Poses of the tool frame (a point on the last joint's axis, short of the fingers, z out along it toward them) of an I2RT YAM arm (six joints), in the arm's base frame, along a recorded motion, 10 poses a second.
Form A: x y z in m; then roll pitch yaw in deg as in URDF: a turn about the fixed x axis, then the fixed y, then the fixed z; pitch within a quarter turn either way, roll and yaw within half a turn.
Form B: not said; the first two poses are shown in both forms.
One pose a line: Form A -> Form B
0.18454, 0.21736, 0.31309, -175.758, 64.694, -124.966 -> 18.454, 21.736, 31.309, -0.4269, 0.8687, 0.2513, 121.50
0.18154, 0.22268, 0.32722, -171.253, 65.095, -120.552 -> 18.154, 22.268, 32.722, -0.4394, 0.8650, 0.2423, 120.30
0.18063, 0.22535, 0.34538, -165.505, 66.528, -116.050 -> 18.063, 22.535, 34.538, -0.4447, 0.8651, 0.2321, 117.68
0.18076, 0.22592, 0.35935, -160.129, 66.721, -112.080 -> 18.076, 22.592, 35.935, -0.4491, 0.8670, 0.2158, 116.02
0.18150, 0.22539, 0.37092, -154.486, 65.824, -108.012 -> 18.150, 22.539, 37.092, -0.4556, 0.8693, 0.1915, 114.94
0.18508, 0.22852, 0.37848, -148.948, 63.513, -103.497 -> 18.508, 22.852, 37.848, -0.4709, 0.8675, 0.1606, 114.75
